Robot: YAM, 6 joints.
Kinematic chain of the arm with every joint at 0, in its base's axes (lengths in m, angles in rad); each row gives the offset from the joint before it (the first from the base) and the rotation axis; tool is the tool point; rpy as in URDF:
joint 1: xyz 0 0 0.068 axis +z
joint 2: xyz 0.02 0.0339 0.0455 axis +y
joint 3: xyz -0.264 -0.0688 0 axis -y
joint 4: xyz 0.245 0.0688 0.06 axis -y
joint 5: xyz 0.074 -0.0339 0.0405 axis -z
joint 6: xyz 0.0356 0 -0.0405 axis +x
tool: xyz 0 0 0 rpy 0 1.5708 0
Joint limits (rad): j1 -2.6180..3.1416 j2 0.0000..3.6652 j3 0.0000..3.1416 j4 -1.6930..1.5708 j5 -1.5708..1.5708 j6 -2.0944..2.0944
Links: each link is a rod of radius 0.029 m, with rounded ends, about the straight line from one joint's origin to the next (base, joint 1, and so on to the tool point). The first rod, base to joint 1, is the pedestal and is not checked.
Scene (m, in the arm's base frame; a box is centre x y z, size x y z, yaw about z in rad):
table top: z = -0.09
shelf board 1: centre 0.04 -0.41 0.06 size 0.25 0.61 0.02 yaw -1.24
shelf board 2: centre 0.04 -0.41 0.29 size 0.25 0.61 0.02 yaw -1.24
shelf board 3: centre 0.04 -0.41 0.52 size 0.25 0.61 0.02 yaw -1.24
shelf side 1: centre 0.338 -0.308 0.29 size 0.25 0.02 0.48 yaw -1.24
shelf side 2: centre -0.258 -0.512 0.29 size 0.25 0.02 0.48 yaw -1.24
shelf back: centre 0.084 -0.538 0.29 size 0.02 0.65 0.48 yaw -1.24
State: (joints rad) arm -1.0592 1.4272 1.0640 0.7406 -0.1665 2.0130
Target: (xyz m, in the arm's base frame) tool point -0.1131 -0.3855 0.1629
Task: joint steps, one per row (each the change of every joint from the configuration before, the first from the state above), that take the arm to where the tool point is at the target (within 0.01 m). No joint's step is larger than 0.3 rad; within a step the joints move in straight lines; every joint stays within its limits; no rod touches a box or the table.
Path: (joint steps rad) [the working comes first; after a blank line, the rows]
Joints at the target: -1.8643 1.9107 0.9484 0.6583 -0.0913 2.0130
Straight joint move there: touches shelf board 2.

1: -0.2598 -0.0855 -0.0810 -0.0507 0.2316 0.0136
2: -0.2598 -0.0856 -0.0811 -0.0506 0.2316 0.0135
3: -0.2598 -0.0855 -0.0810 -0.0507 0.2317 0.0136
4: -0.2598 -0.0856 -0.0810 -0.0507 0.2316 0.0136
5: -0.2598 -0.0855 -0.0811 -0.0506 0.2316 0.0135
6: -0.2598 -0.0856 -0.0810 -0.0507 0.2316 0.0136
7: 0.0853 0.1175 -0.0149 0.0362 -0.2560 -0.0163
8: 0.0854 0.1174 -0.0148 0.0363 -0.2560 -0.0163
9: 0.0853 0.1175 -0.0149 0.0362 -0.2560 -0.0162
10: 0.0854 0.1174 -0.0149 0.0362 -0.2560 -0.0163
11: 0.0853 0.1175 -0.0149 0.0362 -0.2560 -0.0163
12: 0.1635 0.2047 0.2225 0.0203 -0.0173 0.0000
13: 0.1635 0.2048 0.2225 0.0203 -0.0172 0.0000

